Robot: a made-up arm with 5 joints.
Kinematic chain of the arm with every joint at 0, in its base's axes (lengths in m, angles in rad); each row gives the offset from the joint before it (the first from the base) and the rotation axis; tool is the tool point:
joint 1: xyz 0 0 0.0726 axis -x
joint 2: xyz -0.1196 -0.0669 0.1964 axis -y
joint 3: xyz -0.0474 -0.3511 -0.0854 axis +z
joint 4: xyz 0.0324 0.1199 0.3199 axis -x
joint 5: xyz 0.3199 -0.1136 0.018 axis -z
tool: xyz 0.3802 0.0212 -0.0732
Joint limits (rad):
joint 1: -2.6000..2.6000
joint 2: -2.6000..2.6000
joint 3: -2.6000..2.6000
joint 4: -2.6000..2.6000
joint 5: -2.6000..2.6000
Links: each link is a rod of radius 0.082 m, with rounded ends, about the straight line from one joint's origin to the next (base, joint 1, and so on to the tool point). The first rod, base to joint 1, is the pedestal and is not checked.
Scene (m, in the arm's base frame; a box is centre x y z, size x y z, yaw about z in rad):
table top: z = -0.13
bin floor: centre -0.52 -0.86 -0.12 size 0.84 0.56 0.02 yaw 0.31
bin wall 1: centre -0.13 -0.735 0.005 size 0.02 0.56 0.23 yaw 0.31
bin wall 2: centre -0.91 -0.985 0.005 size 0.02 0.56 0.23 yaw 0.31
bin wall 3: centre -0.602 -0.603 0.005 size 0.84 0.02 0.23 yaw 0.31
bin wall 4: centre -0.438 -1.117 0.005 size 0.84 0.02 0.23 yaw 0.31
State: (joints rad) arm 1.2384 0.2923 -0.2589 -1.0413 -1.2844
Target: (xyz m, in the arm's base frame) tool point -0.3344 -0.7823 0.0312
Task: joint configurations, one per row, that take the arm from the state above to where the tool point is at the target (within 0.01 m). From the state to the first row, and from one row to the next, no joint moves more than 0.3 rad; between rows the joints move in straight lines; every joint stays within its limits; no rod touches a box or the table.
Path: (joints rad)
1: 1.1145 0.5609 -0.4377 -1.2029 -1.3187
2: 0.9905 0.8295 -0.6165 -1.3644 -1.3530
3: 0.8666 1.0980 -0.7954 -1.5260 -1.3872
4: 0.7427 1.3666 -0.9742 -1.6876 -1.4215
5: 0.6188 1.6352 -1.1530 -1.8492 -1.4558
6: 0.4948 1.9038 -1.3318 -2.0107 -1.4901
7: 0.3709 2.1724 -1.5107 -2.1723 -1.5244
8: 0.2470 2.4409 -1.6895 -2.3339 -1.5586

